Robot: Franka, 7 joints.
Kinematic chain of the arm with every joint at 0, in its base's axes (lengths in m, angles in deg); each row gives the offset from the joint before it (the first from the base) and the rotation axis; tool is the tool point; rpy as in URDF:
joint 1: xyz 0 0 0.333 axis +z
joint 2: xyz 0 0 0 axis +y
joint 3: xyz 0 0 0.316 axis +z
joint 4: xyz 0.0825 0 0 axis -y
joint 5: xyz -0.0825 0 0.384 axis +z
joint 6: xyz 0 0 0 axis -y
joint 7: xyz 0.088 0 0 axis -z
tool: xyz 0 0 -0.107 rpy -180 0 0
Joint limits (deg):
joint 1: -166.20..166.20
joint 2: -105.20..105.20
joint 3: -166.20..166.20
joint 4: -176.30..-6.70
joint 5: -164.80..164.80
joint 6: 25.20..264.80
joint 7: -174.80..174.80
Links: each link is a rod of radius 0.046 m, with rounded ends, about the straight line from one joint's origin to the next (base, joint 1, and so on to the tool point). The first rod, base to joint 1, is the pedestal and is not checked.
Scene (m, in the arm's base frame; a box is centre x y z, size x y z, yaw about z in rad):
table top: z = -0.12
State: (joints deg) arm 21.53 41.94 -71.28 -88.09 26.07 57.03 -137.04
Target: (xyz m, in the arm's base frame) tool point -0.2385 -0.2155 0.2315
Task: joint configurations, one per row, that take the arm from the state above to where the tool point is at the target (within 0.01 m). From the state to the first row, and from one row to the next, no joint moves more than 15 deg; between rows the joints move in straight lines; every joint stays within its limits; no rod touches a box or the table.
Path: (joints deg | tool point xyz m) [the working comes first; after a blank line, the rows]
Joints at the target: -47.54 63.60 -80.94 -140.46 17.50 73.72 -137.04
Straight joint move there: clear.

1: 7.72 46.27 -73.21 -98.56 24.36 60.37 -137.04 | 0.3444 -0.4000 0.3419
2: -6.10 50.61 -75.15 -109.04 22.64 63.70 -137.04 | 0.1685 -0.4533 0.2921
3: -19.91 54.94 -77.08 -119.51 20.93 67.04 -137.04 | -0.0074 -0.4322 0.2573
4: -33.73 59.27 -79.01 -129.98 19.21 70.38 -137.04 | -0.1513 -0.3456 0.2375
5: -47.54 63.60 -80.94 -140.46 17.50 73.72 -137.04 | -0.2385 -0.2155 0.2315

